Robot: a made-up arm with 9 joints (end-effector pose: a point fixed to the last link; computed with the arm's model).
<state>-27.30 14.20 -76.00 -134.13 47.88 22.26 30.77 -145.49 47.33</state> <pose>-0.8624 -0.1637 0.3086 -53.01 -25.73 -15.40</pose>
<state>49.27 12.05 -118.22 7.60 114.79 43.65 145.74 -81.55 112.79</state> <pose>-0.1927 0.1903 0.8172 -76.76 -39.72 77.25</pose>
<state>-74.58 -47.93 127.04 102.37 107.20 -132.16 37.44 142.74 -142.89</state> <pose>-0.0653 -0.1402 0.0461 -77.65 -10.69 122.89</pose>
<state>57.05 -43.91 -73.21 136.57 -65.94 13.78 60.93 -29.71 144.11</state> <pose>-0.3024 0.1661 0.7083 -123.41 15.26 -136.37</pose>
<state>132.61 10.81 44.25 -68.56 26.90 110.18 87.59 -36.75 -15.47</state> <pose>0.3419 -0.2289 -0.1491 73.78 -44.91 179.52</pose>
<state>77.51 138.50 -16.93 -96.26 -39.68 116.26 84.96 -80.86 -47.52</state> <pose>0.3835 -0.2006 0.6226 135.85 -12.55 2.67</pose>
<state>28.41 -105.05 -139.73 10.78 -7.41 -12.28 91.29 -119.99 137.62</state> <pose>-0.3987 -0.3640 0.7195 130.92 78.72 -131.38</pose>
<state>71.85 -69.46 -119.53 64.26 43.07 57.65 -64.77 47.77 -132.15</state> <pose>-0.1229 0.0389 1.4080 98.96 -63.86 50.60</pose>
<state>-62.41 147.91 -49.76 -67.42 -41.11 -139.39 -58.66 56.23 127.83</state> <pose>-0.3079 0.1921 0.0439 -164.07 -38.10 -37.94</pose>
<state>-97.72 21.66 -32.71 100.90 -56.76 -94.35 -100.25 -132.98 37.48</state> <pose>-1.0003 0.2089 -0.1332 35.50 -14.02 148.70</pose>
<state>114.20 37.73 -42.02 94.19 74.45 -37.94 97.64 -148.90 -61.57</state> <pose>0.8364 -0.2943 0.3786 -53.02 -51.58 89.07</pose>
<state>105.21 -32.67 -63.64 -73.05 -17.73 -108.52 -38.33 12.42 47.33</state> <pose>0.9632 -0.2727 0.2825 49.56 50.96 -7.84</pose>
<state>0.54 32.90 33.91 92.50 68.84 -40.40 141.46 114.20 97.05</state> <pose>0.3785 -0.1134 1.0554 164.93 -14.45 64.37</pose>
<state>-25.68 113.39 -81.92 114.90 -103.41 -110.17 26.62 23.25 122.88</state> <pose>-0.0790 -0.4666 -0.1939 -11.95 14.80 -10.49</pose>
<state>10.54 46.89 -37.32 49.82 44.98 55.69 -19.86 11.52 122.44</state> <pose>-0.3728 -0.7408 1.3169 -87.37 -51.92 -56.24</pose>
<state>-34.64 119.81 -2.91 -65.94 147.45 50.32 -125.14 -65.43 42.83</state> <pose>-0.1990 -0.7397 -0.2469 76.81 19.13 -20.62</pose>
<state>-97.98 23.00 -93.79 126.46 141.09 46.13 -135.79 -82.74 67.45</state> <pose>-0.2456 0.0054 -1.0010 118.03 22.30 26.36</pose>
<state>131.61 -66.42 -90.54 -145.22 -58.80 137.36 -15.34 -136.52 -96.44</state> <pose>0.3312 0.5330 0.0888 -93.73 -35.13 105.10</pose>
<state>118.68 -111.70 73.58 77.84 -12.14 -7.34 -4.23 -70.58 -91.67</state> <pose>-0.3413 0.2564 -0.2670 -59.68 -34.92 136.75</pose>
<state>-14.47 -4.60 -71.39 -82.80 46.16 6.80 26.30 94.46 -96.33</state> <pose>-1.2030 0.1832 0.1600 -140.89 82.94 -131.24</pose>
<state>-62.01 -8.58 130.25 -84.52 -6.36 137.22 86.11 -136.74 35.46</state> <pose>-0.5161 -0.0825 0.6691 54.79 -72.17 169.99</pose>
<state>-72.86 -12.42 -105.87 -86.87 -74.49 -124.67 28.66 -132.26 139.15</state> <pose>0.0659 -0.3265 -0.2693 96.77 47.89 -92.42</pose>
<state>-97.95 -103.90 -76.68 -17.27 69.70 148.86 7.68 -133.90 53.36</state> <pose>-0.7513 0.5459 -0.6810 -18.16 -35.77 -168.26</pose>
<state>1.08 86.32 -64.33 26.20 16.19 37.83 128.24 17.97 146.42</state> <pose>-0.8705 -0.2510 0.1394 -14.24 9.56 152.56</pose>
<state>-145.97 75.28 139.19 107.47 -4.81 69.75 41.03 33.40 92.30</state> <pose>-0.5821 0.4555 -0.1434 -108.80 -2.40 162.96</pose>
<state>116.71 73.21 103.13 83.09 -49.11 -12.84 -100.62 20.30 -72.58</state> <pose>0.4025 -0.0009 0.2974 42.60 -53.84 -145.86</pose>
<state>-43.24 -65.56 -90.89 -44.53 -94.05 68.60 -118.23 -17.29 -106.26</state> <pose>-0.4001 -0.4952 0.0868 57.37 31.85 -100.87</pose>
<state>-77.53 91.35 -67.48 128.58 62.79 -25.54 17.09 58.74 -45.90</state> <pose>-0.7176 -0.8210 -0.7355 -37.80 -1.40 -149.72</pose>
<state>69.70 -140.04 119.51 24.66 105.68 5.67 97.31 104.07 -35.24</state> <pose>0.8384 0.4260 0.1546 24.91 -30.62 22.45</pose>
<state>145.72 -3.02 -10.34 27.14 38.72 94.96 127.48 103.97 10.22</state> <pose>0.9520 -0.1073 -0.6976 47.54 20.25 -17.51</pose>
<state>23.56 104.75 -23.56 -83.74 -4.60 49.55 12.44 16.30 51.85</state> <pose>-0.5668 -0.3706 -0.0545 -162.19 64.40 -176.36</pose>
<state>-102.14 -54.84 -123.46 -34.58 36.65 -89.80 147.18 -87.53 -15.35</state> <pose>0.0247 -0.4777 -0.6976 -55.12 10.90 -31.67</pose>
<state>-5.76 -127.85 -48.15 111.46 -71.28 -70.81 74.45 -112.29 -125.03</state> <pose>-0.5674 0.3637 -0.1824 -115.65 8.25 -145.04</pose>
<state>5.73 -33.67 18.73 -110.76 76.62 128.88 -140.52 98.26 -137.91</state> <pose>0.1302 0.8045 1.3011 74.66 18.82 18.58</pose>
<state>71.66 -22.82 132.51 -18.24 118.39 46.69 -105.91 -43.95 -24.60</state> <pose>0.0640 -0.3480 -0.3642 -145.19 -9.35 -140.04</pose>
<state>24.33 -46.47 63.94 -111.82 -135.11 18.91 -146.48 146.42 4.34</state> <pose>-0.0907 0.4972 0.4595 134.67 -11.67 177.05</pose>
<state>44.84 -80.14 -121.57 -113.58 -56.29 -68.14 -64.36 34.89 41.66</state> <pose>0.2152 0.1010 0.4896 70.00 15.99 80.52</pose>
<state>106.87 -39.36 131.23 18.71 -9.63 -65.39 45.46 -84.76 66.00</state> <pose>-0.0961 -0.5867 -0.0136 153.76 21.71 -173.22</pose>
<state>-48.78 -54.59 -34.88 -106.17 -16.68 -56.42 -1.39 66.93 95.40</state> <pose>-0.8696 -0.0085 -0.1816 52.94 19.50 -60.25</pose>
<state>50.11 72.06 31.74 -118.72 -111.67 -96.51 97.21 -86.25 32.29</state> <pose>0.0458 -0.3837 0.8461 -146.01 -5.53 -166.50</pose>
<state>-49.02 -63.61 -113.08 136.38 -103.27 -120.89 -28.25 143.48 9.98</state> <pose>-0.9441 0.4403 -0.0265 69.13 29.71 -171.52</pose>
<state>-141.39 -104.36 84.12 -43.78 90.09 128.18 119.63 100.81 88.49</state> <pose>-0.5278 0.5186 0.1902 110.26 -54.70 6.11</pose>
